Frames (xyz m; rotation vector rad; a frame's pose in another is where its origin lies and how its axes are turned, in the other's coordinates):
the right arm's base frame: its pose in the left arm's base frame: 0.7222 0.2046 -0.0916 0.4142 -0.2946 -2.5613
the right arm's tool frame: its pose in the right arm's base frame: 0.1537 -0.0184 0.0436 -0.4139 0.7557 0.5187
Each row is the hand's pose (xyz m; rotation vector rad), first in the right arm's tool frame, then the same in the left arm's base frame.
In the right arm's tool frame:
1: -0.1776 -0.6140 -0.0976 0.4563 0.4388 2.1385
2: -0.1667 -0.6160 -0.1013 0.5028 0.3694 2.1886
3: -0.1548 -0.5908 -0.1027 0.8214 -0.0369 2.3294
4: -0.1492 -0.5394 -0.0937 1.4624 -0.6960 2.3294
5: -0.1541 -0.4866 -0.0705 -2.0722 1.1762 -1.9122
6: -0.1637 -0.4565 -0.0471 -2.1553 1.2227 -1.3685
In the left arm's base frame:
1: 0.0816 0.5602 -0.1503 1.1536 -0.6881 0.3952
2: 0.0802 0.5561 -0.1612 1.1147 -0.7673 0.4116
3: 0.1021 0.5394 -0.1657 0.9375 -1.2055 0.4071
4: 0.1440 0.5102 -0.1534 0.6671 -1.9335 0.3632
5: 0.1822 0.4783 -0.1240 0.4353 -2.6417 0.3089
6: 0.2005 0.4580 -0.0957 0.3088 -3.0535 0.2664

